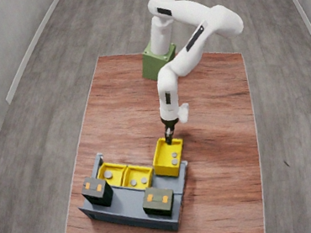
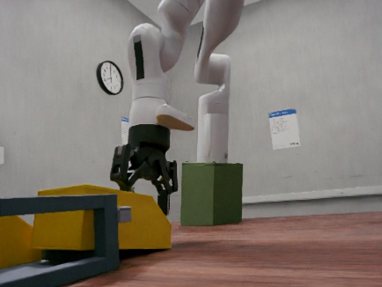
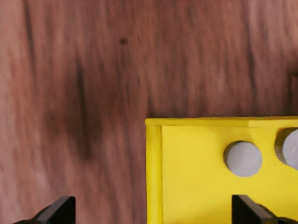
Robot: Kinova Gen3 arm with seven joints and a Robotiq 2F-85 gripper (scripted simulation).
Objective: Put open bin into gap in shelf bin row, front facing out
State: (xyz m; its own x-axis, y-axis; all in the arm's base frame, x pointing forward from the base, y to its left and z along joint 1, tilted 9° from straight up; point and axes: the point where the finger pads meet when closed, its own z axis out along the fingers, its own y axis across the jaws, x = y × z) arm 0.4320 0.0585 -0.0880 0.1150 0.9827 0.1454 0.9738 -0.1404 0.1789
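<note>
Now: the grey disc part 11 cm ahead of my hand, 3 cm below it and 2 cm to the left of it. From my hand the other things lie so: grey shelf (25 cm ahead, 14 cm to the right, 1 cm above).
</note>
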